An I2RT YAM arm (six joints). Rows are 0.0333 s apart.
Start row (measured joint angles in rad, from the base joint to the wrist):
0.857, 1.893, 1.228, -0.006, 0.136, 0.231
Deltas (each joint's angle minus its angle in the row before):
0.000, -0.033, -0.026, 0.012, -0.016, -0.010
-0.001, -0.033, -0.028, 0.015, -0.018, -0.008
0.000, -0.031, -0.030, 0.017, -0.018, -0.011
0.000, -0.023, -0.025, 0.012, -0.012, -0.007
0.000, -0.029, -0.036, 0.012, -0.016, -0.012
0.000, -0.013, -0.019, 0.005, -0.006, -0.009
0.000, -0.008, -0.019, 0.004, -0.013, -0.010
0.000, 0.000, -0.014, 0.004, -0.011, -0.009
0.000, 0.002, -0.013, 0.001, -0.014, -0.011
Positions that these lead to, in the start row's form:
0.857, 1.860, 1.202, 0.006, 0.120, 0.221
0.856, 1.827, 1.174, 0.021, 0.102, 0.213
0.856, 1.796, 1.144, 0.038, 0.084, 0.202
0.856, 1.773, 1.119, 0.050, 0.072, 0.195
0.856, 1.744, 1.083, 0.062, 0.056, 0.183
0.856, 1.731, 1.064, 0.067, 0.050, 0.174
0.856, 1.723, 1.045, 0.071, 0.037, 0.164
0.856, 1.723, 1.031, 0.075, 0.026, 0.155
0.856, 1.725, 1.018, 0.076, 0.012, 0.144

